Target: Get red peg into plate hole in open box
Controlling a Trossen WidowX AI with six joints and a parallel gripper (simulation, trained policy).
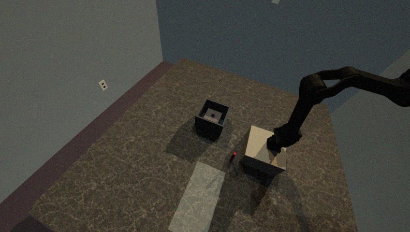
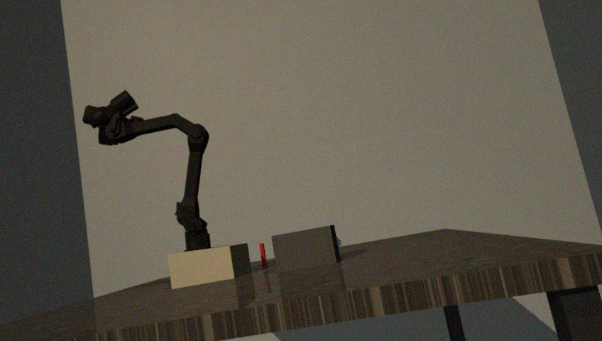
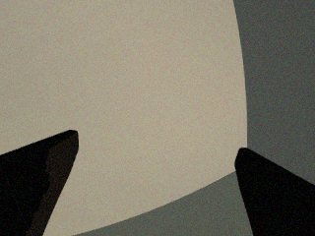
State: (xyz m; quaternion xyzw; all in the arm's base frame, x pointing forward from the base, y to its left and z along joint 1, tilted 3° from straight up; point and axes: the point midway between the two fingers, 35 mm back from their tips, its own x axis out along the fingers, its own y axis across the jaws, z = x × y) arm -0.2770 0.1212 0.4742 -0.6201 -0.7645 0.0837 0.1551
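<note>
Now: gripper tip 550 mm above the red peg, 440 mm short of it and 50 mm to the left of it. The rest, counted from my gripper tip: grey plate: 600 mm ahead, 540 mm below, 260 mm to the right; then dark box: 600 mm ahead, 560 mm below, 260 mm to the right.
</note>
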